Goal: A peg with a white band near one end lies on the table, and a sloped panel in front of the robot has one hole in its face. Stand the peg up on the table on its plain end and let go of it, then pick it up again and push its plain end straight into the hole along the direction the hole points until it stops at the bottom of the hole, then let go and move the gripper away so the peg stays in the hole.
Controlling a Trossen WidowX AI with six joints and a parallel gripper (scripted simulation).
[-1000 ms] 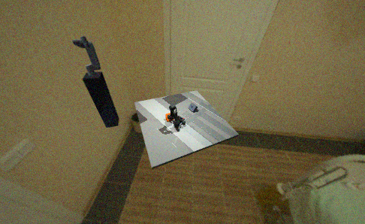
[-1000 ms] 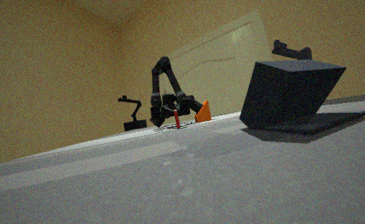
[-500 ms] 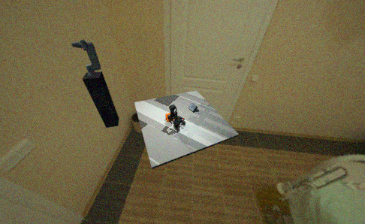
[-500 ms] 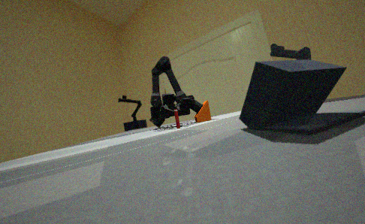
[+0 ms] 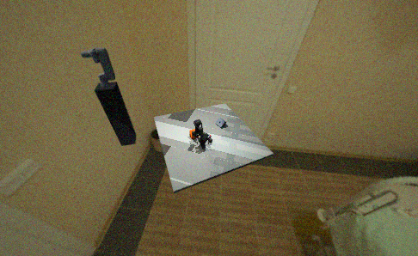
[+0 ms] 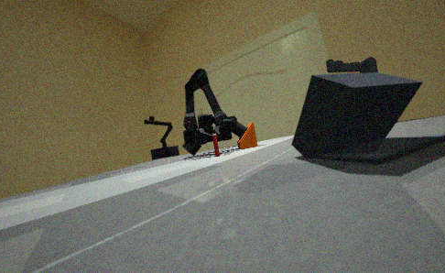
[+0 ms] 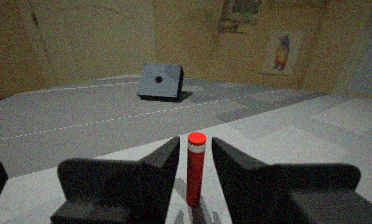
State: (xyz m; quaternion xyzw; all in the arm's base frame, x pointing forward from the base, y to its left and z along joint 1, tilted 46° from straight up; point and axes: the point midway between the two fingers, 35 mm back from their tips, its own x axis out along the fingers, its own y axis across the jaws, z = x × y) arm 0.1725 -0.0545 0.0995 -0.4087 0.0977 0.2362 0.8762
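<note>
The red peg is 1 cm below my gripper tip and 1 cm behind it. Round my gripper tip: sloped panel (25 cm to the left, 24 cm ahead, 2 cm below).
</note>
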